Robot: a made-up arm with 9 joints. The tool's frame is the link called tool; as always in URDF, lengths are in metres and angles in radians. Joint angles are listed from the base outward.
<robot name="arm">
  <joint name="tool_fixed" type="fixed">
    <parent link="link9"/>
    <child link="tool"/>
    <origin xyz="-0.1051 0.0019 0.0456" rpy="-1.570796 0 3.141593"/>
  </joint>
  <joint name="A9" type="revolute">
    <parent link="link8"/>
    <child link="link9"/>
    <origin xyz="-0.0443 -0.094 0.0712" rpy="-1.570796 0 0"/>
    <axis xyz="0 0 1"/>
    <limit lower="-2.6" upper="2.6"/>
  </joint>
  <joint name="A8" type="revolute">
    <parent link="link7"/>
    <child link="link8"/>
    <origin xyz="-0.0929 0.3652 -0.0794" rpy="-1.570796 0 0"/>
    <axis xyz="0 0 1"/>
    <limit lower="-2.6" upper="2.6"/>
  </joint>
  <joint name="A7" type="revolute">
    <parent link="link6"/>
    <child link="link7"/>
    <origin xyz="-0.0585 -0.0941 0.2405" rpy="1.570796 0 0"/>
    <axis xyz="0 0 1"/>
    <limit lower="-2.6" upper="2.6"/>
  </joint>
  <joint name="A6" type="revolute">
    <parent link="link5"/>
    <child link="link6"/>
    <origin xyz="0.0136 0.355 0.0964" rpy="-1.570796 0 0"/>
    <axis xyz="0 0 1"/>
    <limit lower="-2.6" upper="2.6"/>
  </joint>
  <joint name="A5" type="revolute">
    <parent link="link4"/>
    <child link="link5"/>
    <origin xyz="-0.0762 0.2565 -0.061" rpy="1.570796 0 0"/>
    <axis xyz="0 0 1"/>
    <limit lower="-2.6" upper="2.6"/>
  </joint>
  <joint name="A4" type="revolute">
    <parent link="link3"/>
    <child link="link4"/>
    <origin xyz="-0.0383 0.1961 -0.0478" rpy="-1.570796 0 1.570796"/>
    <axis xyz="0 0 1"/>
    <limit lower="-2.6" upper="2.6"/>
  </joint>
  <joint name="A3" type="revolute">
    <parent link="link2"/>
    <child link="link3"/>
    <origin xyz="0.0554 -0.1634 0.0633" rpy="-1.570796 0 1.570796"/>
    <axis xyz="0 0 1"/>
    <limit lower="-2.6" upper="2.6"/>
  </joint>
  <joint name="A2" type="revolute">
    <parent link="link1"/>
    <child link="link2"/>
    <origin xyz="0.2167 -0.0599 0.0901" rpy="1.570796 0 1.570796"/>
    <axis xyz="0 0 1"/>
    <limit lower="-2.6" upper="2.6"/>
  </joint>
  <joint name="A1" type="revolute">
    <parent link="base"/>
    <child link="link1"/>
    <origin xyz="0 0 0.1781" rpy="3.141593 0 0"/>
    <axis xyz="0 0 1"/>
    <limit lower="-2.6" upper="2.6"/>
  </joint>
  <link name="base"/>
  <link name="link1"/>
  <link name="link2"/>
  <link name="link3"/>
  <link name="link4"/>
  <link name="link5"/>
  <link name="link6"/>
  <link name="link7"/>
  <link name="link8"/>
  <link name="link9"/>
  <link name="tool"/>
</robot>
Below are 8 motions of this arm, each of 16 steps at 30 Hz.
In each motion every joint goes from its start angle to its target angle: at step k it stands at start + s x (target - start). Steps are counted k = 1, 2, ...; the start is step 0. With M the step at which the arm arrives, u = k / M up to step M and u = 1 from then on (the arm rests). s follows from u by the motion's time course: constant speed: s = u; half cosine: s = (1 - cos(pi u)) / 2; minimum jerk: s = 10 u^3 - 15 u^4 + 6 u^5.
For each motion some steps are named. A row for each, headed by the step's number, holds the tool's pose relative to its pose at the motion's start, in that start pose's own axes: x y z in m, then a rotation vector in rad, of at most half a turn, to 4 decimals.
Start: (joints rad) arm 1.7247 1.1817 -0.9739 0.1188 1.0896 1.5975 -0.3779 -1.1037 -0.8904
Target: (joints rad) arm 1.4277 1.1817 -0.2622 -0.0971 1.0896 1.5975 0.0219 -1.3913 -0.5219
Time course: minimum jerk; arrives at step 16
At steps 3, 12, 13, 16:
3: 0.0271 -0.0260 0.0278 0.0289 0.0262 -0.0057
12: 0.6836 -0.4547 0.1936 0.3341 0.5592 -0.2102
13: 0.7308 -0.4772 0.1817 0.3391 0.5977 -0.2265
16: 0.7726 -0.4963 0.1688 0.3420 0.6321 -0.2408

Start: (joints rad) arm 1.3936 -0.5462 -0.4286 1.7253 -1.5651 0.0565 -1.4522 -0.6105 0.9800
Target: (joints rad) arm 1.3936 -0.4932 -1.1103 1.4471 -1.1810 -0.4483 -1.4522 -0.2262 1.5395
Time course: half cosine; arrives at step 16
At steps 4, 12, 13, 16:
4: -0.0292 0.0479 -0.0302 0.0796 -0.0184 0.0714
12: -0.1952 0.2762 0.0415 0.6710 -0.2086 0.2966
13: -0.2080 0.2903 0.0640 0.7352 -0.2338 0.3031
16: -0.2241 0.3065 0.0979 0.8243 -0.2700 0.3078

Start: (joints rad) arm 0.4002 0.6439 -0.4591 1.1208 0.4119 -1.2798 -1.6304 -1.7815 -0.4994
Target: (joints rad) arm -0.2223 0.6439 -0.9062 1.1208 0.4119 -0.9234 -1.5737 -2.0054 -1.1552
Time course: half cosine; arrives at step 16
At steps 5, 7, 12, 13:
5: 0.0429 -0.0282 0.0128 0.0501 0.3177 -0.0887
7: 0.0766 -0.0525 0.0195 0.0979 0.5727 -0.1612
12: 0.1552 -0.1180 0.0281 0.2542 1.1942 -0.3444
13: 0.1655 -0.1275 0.0289 0.2807 1.2774 -0.3697

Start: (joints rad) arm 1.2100 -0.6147 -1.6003 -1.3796 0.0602 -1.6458 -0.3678 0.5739 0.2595
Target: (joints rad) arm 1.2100 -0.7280 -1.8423 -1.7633 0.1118 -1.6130 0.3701 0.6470 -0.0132
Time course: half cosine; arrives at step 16
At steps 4, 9, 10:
4: 0.0506 -0.0468 -0.0763 0.0606 0.1698 -0.0340
9: 0.1395 -0.1756 -0.3532 0.2701 0.6853 -0.1337
10: 0.1442 -0.1981 -0.4155 0.3179 0.7905 -0.1540

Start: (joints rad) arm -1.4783 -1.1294 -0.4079 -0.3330 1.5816 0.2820 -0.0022 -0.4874 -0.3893
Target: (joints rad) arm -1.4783 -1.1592 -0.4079 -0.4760 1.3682 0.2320 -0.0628 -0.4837 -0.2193
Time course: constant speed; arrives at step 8
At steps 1, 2, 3, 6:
1: -0.0270 -0.0266 -0.0007 0.0269 -0.0518 0.0009
2: -0.0540 -0.0534 -0.0027 0.0539 -0.1036 0.0008
3: -0.0812 -0.0804 -0.0062 0.0811 -0.1553 -0.0004
6: -0.1627 -0.1618 -0.0253 0.1637 -0.3102 -0.0100

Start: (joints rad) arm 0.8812 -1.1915 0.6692 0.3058 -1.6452 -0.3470 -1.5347 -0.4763 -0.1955
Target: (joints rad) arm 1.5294 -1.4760 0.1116 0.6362 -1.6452 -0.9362 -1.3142 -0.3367 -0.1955
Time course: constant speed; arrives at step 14
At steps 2, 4, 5, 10, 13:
2: -0.0178 0.0221 -0.0160 -0.0868 0.0035 0.0056
4: -0.0310 0.0387 -0.0372 -0.1713 0.0147 0.0077
5: -0.0358 0.0448 -0.0496 -0.2130 0.0233 0.0075
10: -0.0420 0.0536 -0.1307 -0.4188 0.0958 -0.0059
13: -0.0335 0.0404 -0.1944 -0.5438 0.1624 -0.0231

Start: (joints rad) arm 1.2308 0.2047 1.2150 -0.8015 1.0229 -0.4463 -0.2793 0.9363 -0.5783
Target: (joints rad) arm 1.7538 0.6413 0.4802 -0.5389 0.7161 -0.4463 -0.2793 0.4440 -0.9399
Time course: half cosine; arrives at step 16
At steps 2, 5, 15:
2: -0.0056 -0.0055 -0.0002 -0.0078 -0.0129 0.0187
5: -0.0383 -0.0473 -0.0153 -0.0294 -0.0863 0.1121
15: -0.0391 -0.4768 -0.3477 0.1799 -0.4819 0.5907

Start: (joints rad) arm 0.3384 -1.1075 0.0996 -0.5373 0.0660 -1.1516 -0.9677 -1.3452 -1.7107
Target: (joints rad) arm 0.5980 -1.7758 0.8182 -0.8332 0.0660 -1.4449 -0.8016 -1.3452 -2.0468
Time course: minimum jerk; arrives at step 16
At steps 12, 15, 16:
12: -0.1492 -0.2781 -0.8951 -0.0676 -0.8419 0.4177
15: -0.1139 -0.3288 -0.9812 -0.0620 -0.9284 0.4938
16: -0.1131 -0.3299 -0.9830 -0.0619 -0.9303 0.4956

